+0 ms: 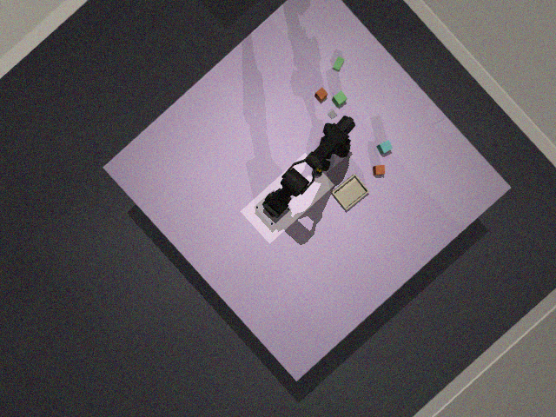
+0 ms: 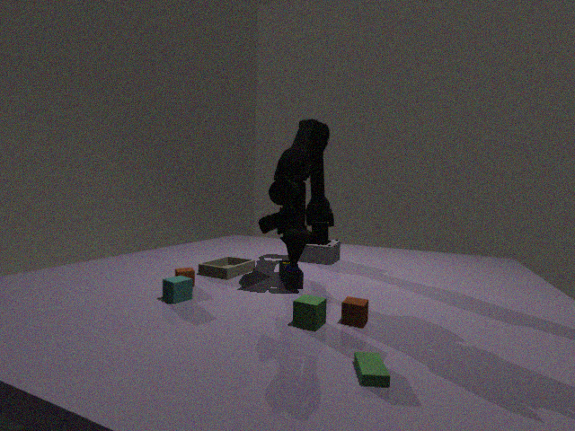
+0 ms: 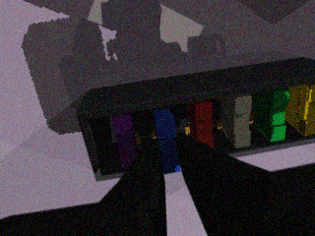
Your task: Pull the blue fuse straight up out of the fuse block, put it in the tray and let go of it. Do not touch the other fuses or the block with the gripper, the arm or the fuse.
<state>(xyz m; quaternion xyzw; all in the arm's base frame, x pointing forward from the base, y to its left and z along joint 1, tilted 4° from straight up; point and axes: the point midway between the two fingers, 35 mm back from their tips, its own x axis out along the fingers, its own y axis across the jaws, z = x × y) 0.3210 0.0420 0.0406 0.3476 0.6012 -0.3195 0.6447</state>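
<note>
My gripper tip is now 210 mm to the left of the tray, 40 mm above it and 20 mm past it. The rest, counted from my gripper tip: teal cube 220 mm ahead, 160 mm to the right, 20 mm below; then blue fuse 10 mm below; then green cube 210 mm ahead, 130 mm to the left, 20 mm below.
</note>
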